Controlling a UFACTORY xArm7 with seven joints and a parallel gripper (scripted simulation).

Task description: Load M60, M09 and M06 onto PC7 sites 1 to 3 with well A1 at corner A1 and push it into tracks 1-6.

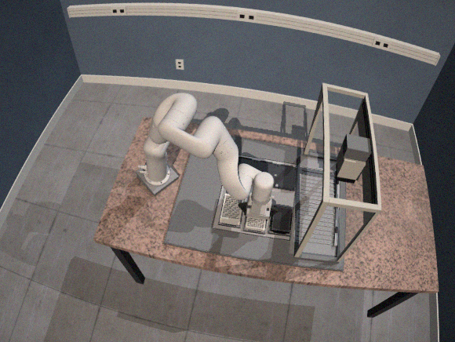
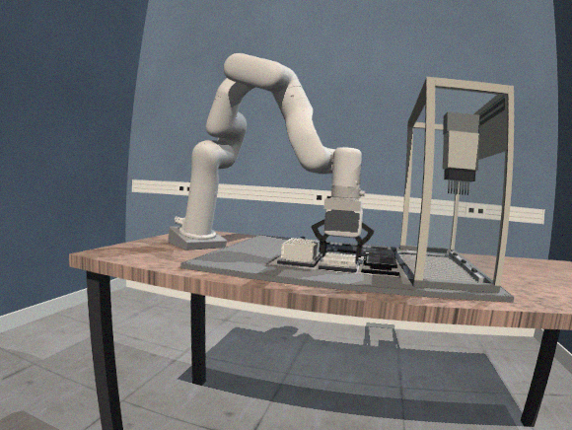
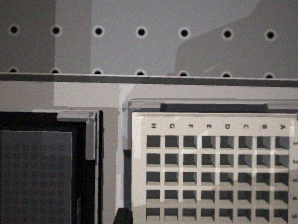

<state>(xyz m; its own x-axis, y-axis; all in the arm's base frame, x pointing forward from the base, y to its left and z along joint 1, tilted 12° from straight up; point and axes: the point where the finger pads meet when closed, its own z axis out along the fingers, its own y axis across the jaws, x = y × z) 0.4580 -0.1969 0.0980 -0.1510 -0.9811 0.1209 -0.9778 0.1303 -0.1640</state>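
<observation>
Now: the white 96-well plate M06 1 cm below my hand. The rest, counted from my hand: white deep-well block M09 (11 cm behind, 3 cm to the left); then nest S2 (2 cm below); then dark 384-well plate M60 (11 cm ahead, 1 cm to the right, 1 cm below).
</observation>
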